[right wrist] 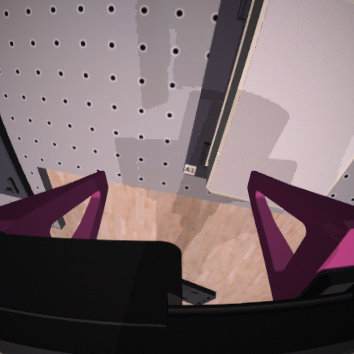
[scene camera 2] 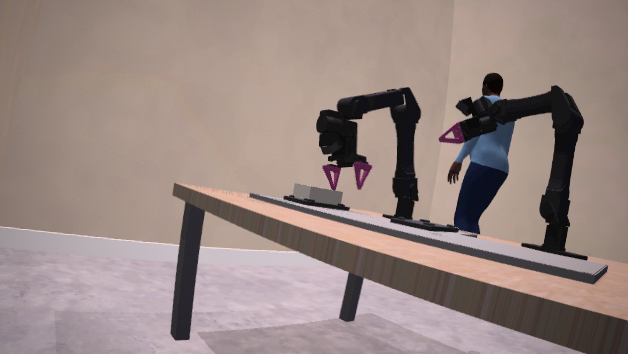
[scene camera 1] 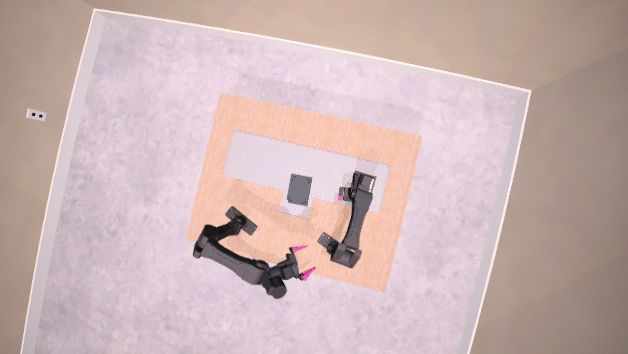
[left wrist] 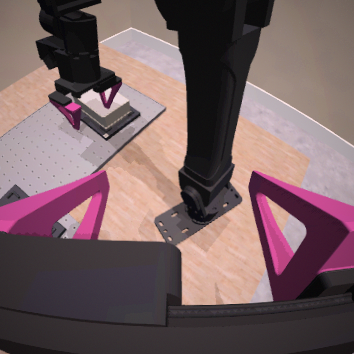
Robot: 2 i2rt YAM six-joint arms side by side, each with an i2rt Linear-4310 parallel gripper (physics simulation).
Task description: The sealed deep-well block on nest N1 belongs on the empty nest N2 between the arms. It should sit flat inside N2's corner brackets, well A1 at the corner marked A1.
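Frame: origin at the left arm's base, x back, y up, z left, level; metres.
Seen in the pictures: left gripper, between the fingertips: [scene camera 2: 439, 139] [scene camera 1: 311, 256] [left wrist: 178, 178]; right gripper, between the fingertips: [right wrist: 177, 178] [scene camera 2: 346, 189] [left wrist: 91, 117]; left arm's base, origin of its link: [scene camera 2: 552, 252] [scene camera 1: 241, 220]; right arm's base, origin of its link: [left wrist: 199, 210].
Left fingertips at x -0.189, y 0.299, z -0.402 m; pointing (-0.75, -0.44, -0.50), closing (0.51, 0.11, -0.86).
Pixels of each thing's middle, then the offset from my left fingertips to it. "spot": a spot on its surface instead. Level surfaces: height alone.
- sealed deep-well block, middle of its body: [right wrist: 292, 112] [left wrist: 101, 102] [scene camera 2: 318, 194] dx -0.384, dy -0.254, dz -0.025 m
- dark nest N1, middle of its body: [right wrist: 281, 102] [left wrist: 102, 109] [scene camera 2: 316, 202] [scene camera 1: 361, 187] dx -0.384, dy -0.278, dz -0.026 m
- N1's A1 tag, a spot on its surface: [right wrist: 189, 170] spot: dx -0.293, dy -0.274, dz -0.002 m
- Nest N2, middle of its body: [left wrist: 16, 227] [scene camera 2: 426, 224] [scene camera 1: 299, 189] dx -0.162, dy -0.278, dz +0.242 m
- grey perforated board, height of its surface: dy -0.286 m
- wooden table, height of its surface: dy -0.299 m
The sealed deep-well block [scene camera 2: 326, 195] [left wrist: 118, 113] [right wrist: 305, 60], pale and box-shaped, sits on dark nest N1 [left wrist: 107, 133] [right wrist: 214, 75]. N1's A1 tag [right wrist: 189, 170] shows beside the block's lower left corner in the right wrist view. Nest N2 [scene camera 1: 299, 190] [scene camera 2: 425, 224] [right wrist: 5, 162] is a dark bare plate with corner brackets. My right gripper [scene camera 2: 347, 189] [left wrist: 91, 117] [right wrist: 177, 178] is open and points down, low over N1 and off to one side of the block. It hides the block in scene camera 1. My left gripper [scene camera 1: 310, 257] is open and empty, raised near the table edge, away from both nests.
A grey perforated board [scene camera 1: 260, 155] [scene camera 2: 550, 257] [left wrist: 37, 150] [right wrist: 90, 90] carries both nests on the wooden table [scene camera 1: 300, 115]. The right arm's base plate [left wrist: 175, 225] stands near the board. A person [scene camera 2: 492, 145] stands behind the arms in scene camera 2.
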